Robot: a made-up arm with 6 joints. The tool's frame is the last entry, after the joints. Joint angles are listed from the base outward.
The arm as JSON. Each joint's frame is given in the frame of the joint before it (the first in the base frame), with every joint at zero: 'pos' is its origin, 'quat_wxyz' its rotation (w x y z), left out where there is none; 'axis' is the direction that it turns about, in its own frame. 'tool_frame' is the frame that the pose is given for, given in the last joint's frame.
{
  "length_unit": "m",
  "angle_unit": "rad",
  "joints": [
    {
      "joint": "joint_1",
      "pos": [
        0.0,
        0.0,
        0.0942
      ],
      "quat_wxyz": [
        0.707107,
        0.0,
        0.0,
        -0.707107
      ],
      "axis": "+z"
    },
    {
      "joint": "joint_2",
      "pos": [
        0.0,
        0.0,
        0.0
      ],
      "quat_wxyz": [
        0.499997,
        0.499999,
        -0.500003,
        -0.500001
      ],
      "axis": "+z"
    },
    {
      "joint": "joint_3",
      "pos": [
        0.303,
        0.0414,
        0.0
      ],
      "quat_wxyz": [
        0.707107,
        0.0,
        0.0,
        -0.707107
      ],
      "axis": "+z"
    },
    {
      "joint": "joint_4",
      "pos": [
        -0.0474,
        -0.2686,
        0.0
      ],
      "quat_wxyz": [
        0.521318,
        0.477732,
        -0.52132,
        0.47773
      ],
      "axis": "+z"
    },
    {
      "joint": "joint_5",
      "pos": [
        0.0,
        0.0,
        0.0
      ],
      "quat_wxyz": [
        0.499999,
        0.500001,
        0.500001,
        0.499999
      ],
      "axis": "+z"
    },
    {
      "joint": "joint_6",
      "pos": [
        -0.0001,
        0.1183,
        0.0
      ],
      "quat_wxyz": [
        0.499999,
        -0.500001,
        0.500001,
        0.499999
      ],
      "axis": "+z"
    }
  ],
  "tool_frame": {
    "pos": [
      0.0,
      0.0,
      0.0
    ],
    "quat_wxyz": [
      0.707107,
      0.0,
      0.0,
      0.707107
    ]
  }
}
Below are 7 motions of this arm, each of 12 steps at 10 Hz.
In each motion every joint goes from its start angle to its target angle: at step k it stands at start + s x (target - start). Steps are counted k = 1, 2, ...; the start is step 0. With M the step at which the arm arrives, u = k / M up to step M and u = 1 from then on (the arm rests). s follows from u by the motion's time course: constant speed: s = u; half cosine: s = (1 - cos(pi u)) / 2; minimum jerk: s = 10 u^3 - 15 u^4 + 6 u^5.
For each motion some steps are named. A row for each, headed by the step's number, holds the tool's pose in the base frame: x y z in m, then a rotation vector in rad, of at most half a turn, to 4 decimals.
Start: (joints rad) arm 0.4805 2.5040 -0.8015 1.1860 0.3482 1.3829
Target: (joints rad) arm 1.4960 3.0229 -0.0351 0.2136 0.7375 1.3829
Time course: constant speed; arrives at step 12
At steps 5, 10, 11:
5: 0.0135 0.0830 -0.1237 -1.5686 -1.9082 1.2441
10: -0.0363 -0.0339 -0.0045 -0.5812 -1.7779 2.2067
11: -0.0301 -0.0471 0.0254 -0.3949 -1.6702 2.3802

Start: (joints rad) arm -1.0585 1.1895 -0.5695 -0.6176 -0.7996 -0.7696
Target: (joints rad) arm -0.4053 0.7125 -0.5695 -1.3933 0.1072 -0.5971
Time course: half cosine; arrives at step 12
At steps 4, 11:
4: 0.1976 -0.1723 0.2929 -0.8260 1.5832 -1.4810
11: 0.1692 -0.0866 0.3221 -1.3739 1.5049 -1.7812

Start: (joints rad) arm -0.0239 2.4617 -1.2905 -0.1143 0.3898 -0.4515
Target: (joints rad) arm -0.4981 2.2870 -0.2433 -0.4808 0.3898 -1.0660
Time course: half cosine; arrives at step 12
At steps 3, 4, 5, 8, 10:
3: 0.3698 -0.0422 -0.1049 0.9206 -2.9522 0.0754
4: 0.3314 -0.0568 -0.1090 0.9708 -2.8438 0.0270
5: 0.2853 -0.0691 -0.1101 1.0272 -2.7215 -0.0493
8: 0.1400 -0.0743 -0.0874 1.1942 -2.3663 -0.4002
10: 0.0753 -0.0601 -0.0627 1.2722 -2.2109 -0.6153

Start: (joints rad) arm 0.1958 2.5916 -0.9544 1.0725 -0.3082 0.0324
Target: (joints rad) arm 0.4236 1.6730 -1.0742 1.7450 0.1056 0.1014
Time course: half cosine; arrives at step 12
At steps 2, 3, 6, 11, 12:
2: 0.3431 0.0435 -0.1461 1.2942 2.5011 -0.0874
3: 0.3585 0.0563 -0.1209 1.3426 2.4452 0.0088
6: 0.4023 0.1164 0.0079 1.5013 2.2093 0.5100
11: 0.3842 0.1841 0.2158 1.5324 1.8989 1.3380
12: 0.3817 0.1857 0.2235 1.5289 1.8876 1.3693

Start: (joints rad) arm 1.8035 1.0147 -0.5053 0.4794 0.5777 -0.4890
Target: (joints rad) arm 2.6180 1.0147 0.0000 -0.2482 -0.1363 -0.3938
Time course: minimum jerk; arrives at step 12
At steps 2, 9, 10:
2: -0.0776 0.1846 0.1858 -2.3356 1.4999 0.8931
9: -0.1229 0.0840 0.0940 -2.5943 0.0356 0.8640
10: -0.1233 0.0727 0.0886 -2.5919 -0.0980 0.8929

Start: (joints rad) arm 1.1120 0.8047 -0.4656 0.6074 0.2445 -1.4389
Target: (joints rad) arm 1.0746 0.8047 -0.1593 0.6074 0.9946 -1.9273
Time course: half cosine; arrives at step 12
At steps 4, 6, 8, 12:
4: 0.0528 0.1673 0.2029 -2.0199 1.0095 0.3285
6: 0.0318 0.1469 0.1662 -2.2922 0.9262 0.3902
8: 0.0090 0.1214 0.1364 -2.5432 0.8112 0.5000
12: -0.0145 0.0923 0.1143 -2.7612 0.6660 0.6637

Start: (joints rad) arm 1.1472 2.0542 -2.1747 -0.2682 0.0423 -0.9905
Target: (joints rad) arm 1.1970 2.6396 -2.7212 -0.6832 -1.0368 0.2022
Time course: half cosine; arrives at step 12
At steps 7, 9, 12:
7: 0.1968 0.5686 0.4125 -0.8359 0.2600 0.5922
9: 0.1740 0.5768 0.3843 -0.7770 0.1084 0.8930
12: 0.1577 0.5779 0.3608 -0.7728 0.0006 1.0973

